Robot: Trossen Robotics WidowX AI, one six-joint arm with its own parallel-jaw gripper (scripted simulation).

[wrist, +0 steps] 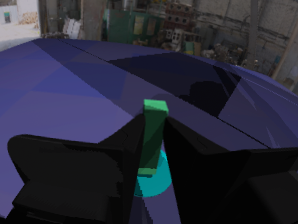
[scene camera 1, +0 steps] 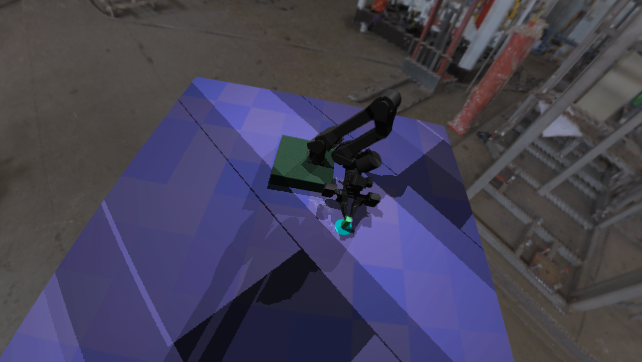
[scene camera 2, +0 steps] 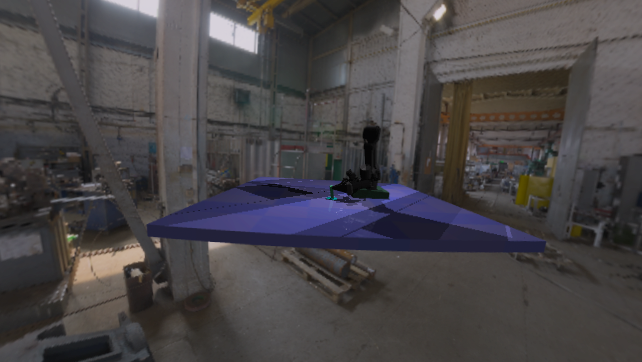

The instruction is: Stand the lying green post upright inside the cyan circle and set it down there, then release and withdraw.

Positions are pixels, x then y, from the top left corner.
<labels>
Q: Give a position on a cyan circle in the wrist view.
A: At 146, 185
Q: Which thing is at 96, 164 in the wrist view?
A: The gripper.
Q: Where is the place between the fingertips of the gripper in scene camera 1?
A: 347, 219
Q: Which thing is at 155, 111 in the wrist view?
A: A green post.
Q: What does the gripper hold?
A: A green post.
</labels>
